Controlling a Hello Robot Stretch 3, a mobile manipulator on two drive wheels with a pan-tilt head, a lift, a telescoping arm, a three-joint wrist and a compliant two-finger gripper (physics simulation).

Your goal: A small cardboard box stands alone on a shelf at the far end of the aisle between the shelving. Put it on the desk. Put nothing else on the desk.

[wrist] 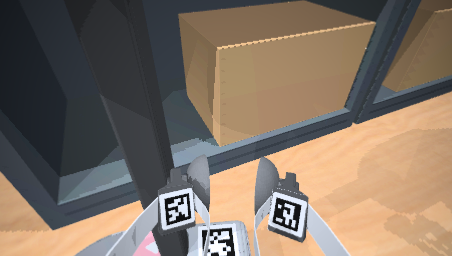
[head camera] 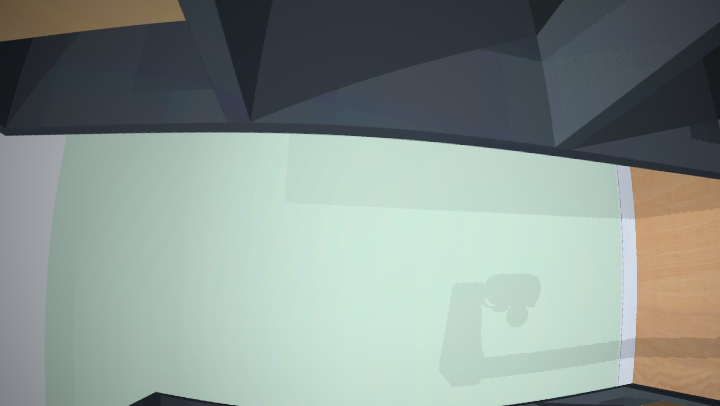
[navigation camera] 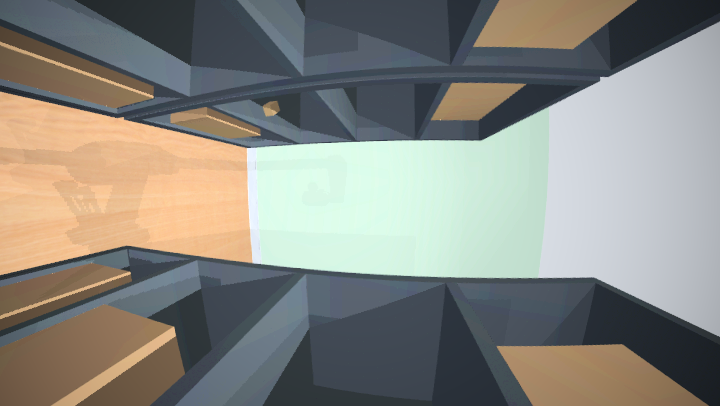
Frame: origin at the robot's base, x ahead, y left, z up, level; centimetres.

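Seen in the pictures: gripper, fingertip midpoint: point(wrist: 232, 176).
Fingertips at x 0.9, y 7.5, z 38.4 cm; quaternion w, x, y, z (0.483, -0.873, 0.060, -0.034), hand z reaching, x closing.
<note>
Offsets run from my fingertips to a thing's top centre. Level surfaces: height alone.
A small cardboard box {dx +88.3, dy +76.4, dz +20.0 cm} point(navigation camera: 271, 108) sits by itself in a compartment of the dark shelving in the upper left part of the navigation view, near the far green wall. It looks small at this distance. My gripper point(wrist: 232, 176) is open and empty in the wrist view, its two fingertips apart. It is in front of a low shelf compartment that holds a large cardboard box {dx +17.7, dy +56.3, dz -3.7 cm} point(wrist: 285, 85), and the fingers do not touch that box. The gripper does not show in the head or navigation views. The desk does not show in these views.
Dark shelving point(navigation camera: 373, 276) point(head camera: 322, 128) lines both sides of the aisle. Several large cardboard boxes point(navigation camera: 216, 123) stand in its compartments. The wooden floor {dz -38.4 cm} point(navigation camera: 201, 201) point(head camera: 675, 282) runs to the green end wall point(navigation camera: 403, 201) point(head camera: 352, 262). A dark post point(wrist: 127, 115) stands close to the gripper's left.
</note>
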